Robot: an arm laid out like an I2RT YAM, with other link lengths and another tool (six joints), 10 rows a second.
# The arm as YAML. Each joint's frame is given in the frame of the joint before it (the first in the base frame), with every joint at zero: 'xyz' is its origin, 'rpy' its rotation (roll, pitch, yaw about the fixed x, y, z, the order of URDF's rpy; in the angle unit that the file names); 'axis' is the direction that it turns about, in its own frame. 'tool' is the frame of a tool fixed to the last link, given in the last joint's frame.
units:
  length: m
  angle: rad
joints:
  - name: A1
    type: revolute
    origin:
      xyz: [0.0, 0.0, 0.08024]
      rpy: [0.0, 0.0, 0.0]
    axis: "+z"
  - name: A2
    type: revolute
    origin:
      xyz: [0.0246, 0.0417, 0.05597]
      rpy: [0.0, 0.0, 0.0]
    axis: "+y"
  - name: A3
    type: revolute
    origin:
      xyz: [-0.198, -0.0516, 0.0]
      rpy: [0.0, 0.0, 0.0]
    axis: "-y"
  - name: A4
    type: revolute
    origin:
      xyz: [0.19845, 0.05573, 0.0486]
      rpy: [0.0, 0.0, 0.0]
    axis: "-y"
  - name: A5
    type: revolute
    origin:
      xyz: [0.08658, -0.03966, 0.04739]
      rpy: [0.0, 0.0, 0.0]
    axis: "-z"
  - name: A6
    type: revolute
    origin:
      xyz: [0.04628, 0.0, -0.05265]
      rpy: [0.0, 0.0, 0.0]
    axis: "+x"
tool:
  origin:
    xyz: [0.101, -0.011, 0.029]
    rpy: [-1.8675, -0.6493, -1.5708]
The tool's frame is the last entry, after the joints.
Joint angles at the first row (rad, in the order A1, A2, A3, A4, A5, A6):
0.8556 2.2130 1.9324 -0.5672 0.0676 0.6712
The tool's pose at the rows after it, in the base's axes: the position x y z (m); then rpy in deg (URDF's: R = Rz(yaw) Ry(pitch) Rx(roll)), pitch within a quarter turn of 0, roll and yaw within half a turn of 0:
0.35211 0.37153 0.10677 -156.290 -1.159 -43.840
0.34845 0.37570 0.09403 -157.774 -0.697 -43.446
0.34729 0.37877 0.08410 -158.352 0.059 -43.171
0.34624 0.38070 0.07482 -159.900 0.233 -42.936
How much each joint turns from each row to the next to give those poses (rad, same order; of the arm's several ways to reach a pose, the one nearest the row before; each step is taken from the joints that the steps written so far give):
0.0132 0.0330 0.0025 0.0164 -0.0111 0.0129
0.0094 0.0353 0.0159 -0.0064 -0.0056 0.0085
0.0023 0.0243 0.0004 0.0144 -0.0123 0.0067
0.0027 0.0379 0.0381 -0.0270 -0.0046 0.0017

